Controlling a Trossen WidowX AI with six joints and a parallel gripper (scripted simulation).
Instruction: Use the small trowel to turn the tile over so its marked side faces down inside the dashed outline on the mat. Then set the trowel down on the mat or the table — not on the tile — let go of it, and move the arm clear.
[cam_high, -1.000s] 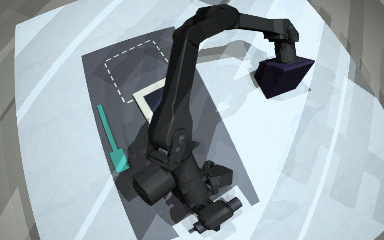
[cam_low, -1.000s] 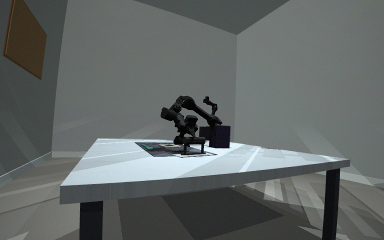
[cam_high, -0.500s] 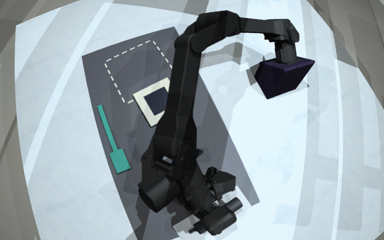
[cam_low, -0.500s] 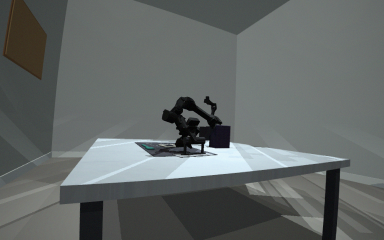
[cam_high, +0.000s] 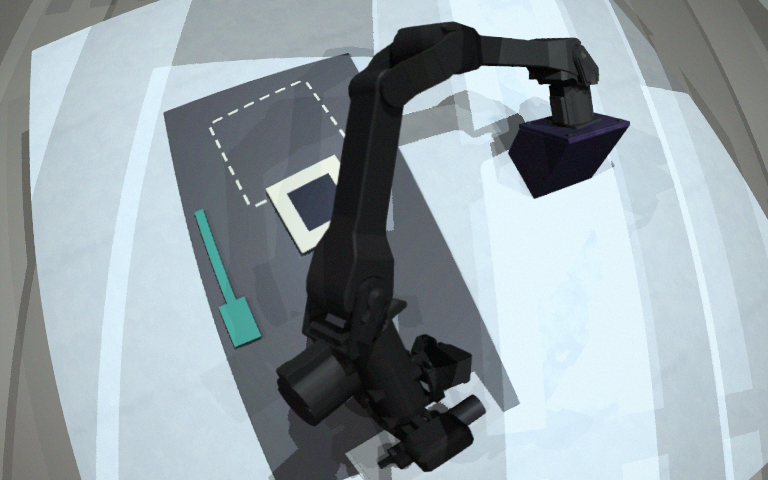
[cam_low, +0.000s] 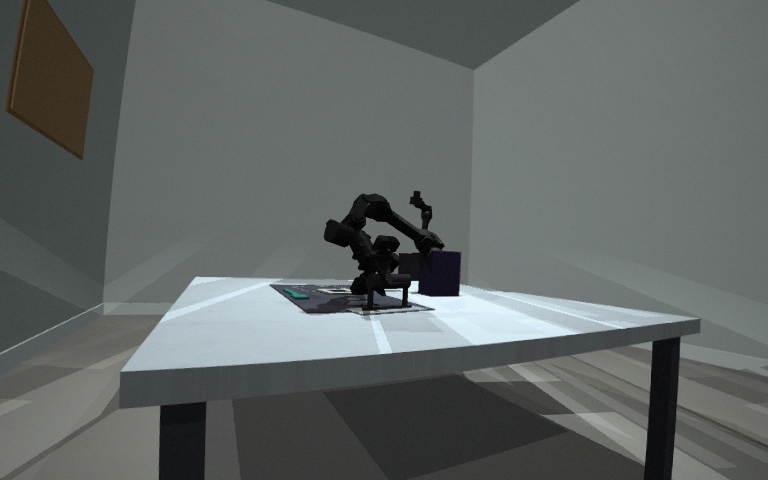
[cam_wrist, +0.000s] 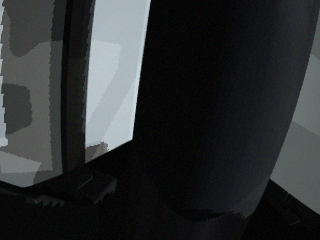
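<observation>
Right now my gripper tip is 33 cm to the left of the dark mat, 7 cm above it and 2 cm past it. The rest, counted from my gripper tip: tile 38 cm to the right, 5 cm below, 5 cm behind; then green trowel 33 cm to the right, 12 cm ahead, 5 cm below.
</observation>
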